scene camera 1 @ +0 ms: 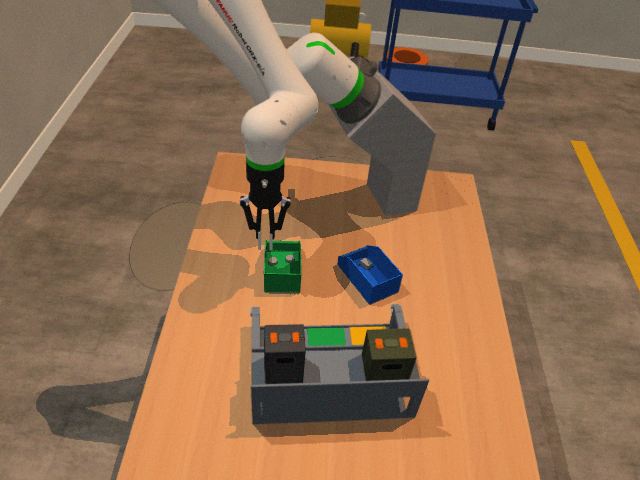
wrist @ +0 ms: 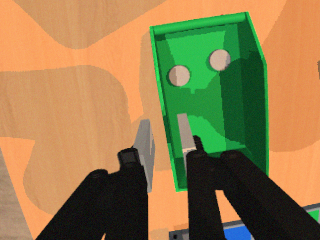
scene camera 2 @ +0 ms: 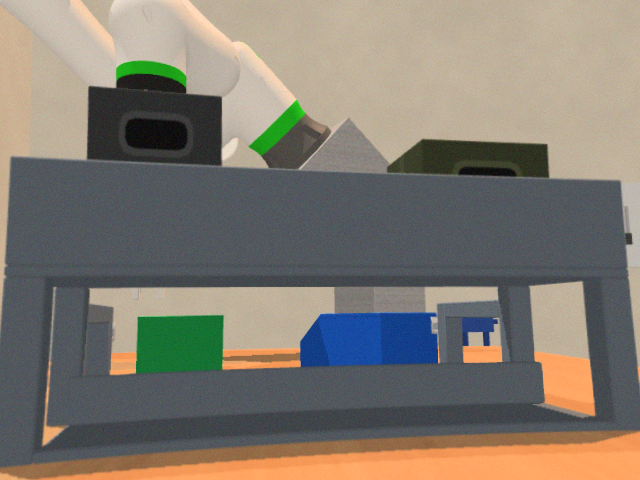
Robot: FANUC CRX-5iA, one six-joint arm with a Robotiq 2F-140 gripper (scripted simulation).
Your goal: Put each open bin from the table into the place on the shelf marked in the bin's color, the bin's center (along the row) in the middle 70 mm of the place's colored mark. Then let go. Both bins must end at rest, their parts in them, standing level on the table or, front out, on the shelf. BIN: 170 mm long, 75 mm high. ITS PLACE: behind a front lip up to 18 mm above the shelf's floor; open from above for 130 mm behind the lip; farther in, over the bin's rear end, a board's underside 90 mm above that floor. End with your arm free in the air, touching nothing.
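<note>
My gripper [scene camera 1: 265, 246] is visible to me, together with a blue bin [scene camera 1: 383, 279], a green bin [scene camera 1: 283, 277] and an olive box [scene camera 1: 388, 354]. I also see the blue bin [scene camera 2: 348, 338], the green bin [scene camera 2: 164, 343] and the olive box [scene camera 2: 429, 156]. The green bin [wrist: 229, 110] is visible too. The blue bin is out of frame in the wrist view, and the olive box is out of frame in the wrist view as well.
</note>
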